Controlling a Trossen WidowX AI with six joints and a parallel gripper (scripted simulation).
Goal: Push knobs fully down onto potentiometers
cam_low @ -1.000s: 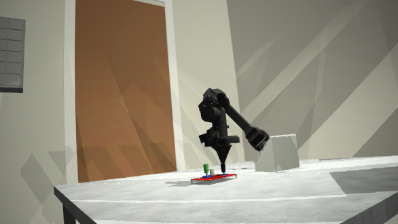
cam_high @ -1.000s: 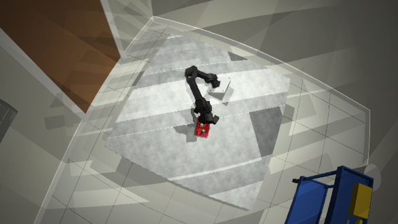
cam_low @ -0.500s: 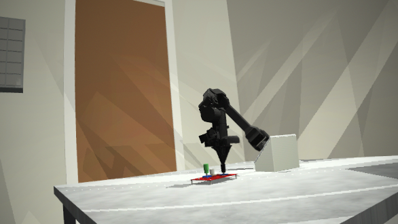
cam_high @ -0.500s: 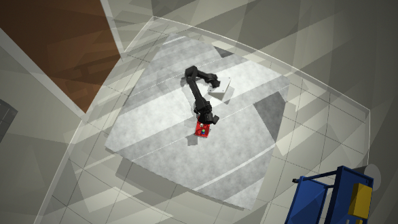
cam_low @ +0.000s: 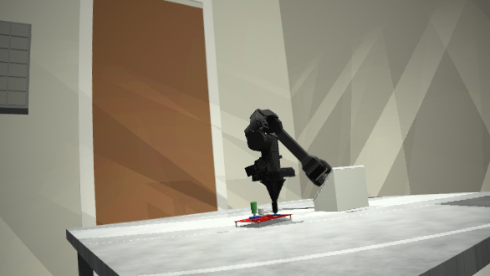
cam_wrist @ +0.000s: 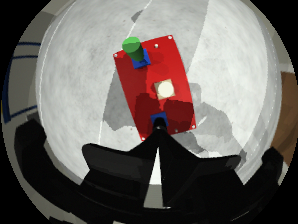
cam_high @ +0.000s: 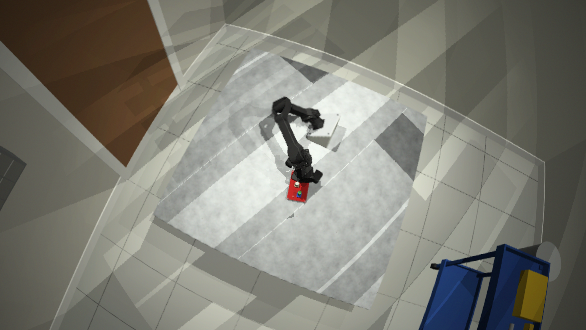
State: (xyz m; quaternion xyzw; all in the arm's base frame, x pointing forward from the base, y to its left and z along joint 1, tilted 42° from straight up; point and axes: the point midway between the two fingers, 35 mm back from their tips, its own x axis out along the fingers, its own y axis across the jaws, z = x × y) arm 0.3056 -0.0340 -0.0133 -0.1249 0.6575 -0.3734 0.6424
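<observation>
The black knob lies 1 cm below my gripper tip. Round my gripper tip: green knob: 10 cm ahead, 1 cm to the left, 1 cm below.
</observation>
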